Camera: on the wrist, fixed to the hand. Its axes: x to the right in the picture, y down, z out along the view.
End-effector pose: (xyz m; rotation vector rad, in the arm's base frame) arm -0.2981 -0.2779 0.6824 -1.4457 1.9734 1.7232
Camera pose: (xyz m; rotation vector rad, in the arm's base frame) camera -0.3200 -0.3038 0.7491 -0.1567 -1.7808 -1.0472
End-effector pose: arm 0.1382 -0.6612 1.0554 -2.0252 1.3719 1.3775
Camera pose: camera 0.1000 -0.7064 1.1013 0.5401 -2.0696 -0.9956
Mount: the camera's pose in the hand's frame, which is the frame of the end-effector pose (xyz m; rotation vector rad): -0.0178 0.0646 -0.0334 -0.2303 0.3239 1.6345
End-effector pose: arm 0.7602 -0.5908 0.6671 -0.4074 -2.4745 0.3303
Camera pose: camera 0.8076 -0.5330 0.6631 -2.2754 -1.3216 0.5065
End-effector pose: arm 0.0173 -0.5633 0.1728 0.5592 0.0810 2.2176
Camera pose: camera -0.0330 -0.6146 0.1518 -0.0073 0.4421 -2.3966
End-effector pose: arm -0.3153 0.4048 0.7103 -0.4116 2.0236 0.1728
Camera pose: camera -0.3588 0.4589 0.7382 1.2422 2.1543 1.3738
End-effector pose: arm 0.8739 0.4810 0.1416 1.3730 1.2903 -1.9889
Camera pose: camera 0.9465 0.4745 0.1245 1.7009 0.1218 -0.4853
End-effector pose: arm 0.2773 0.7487 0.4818 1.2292 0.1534 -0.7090
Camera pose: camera 0.3090 0.7959 0.5305 0.8542 -0.4736 0.9027
